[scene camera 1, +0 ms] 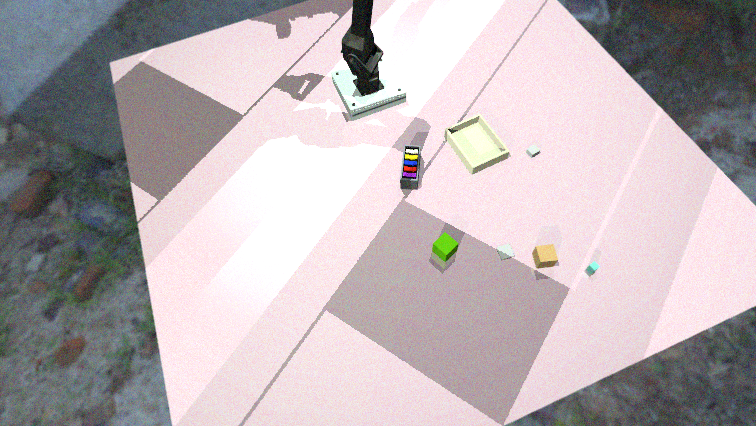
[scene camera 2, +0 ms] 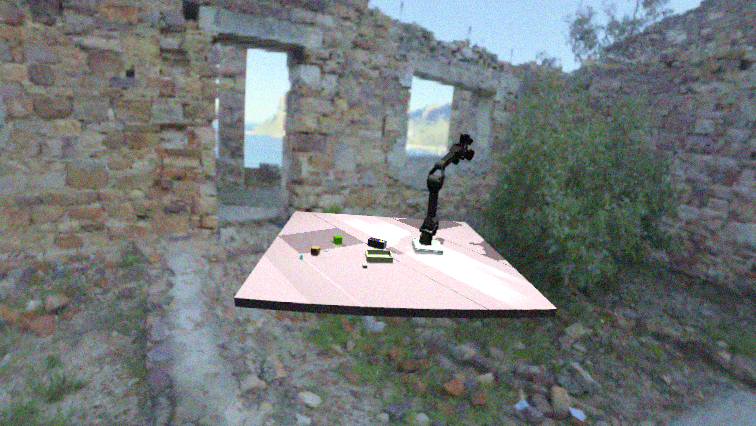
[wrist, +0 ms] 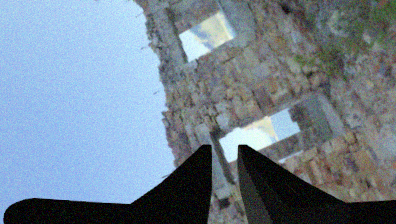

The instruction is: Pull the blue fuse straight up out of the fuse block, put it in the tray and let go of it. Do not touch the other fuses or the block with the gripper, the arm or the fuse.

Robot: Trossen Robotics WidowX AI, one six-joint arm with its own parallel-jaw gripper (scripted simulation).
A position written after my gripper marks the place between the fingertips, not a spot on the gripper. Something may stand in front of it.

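There's a cream tray (scene camera 1: 476, 144) to be seen, and there's my gripper (wrist: 224, 153) as well.
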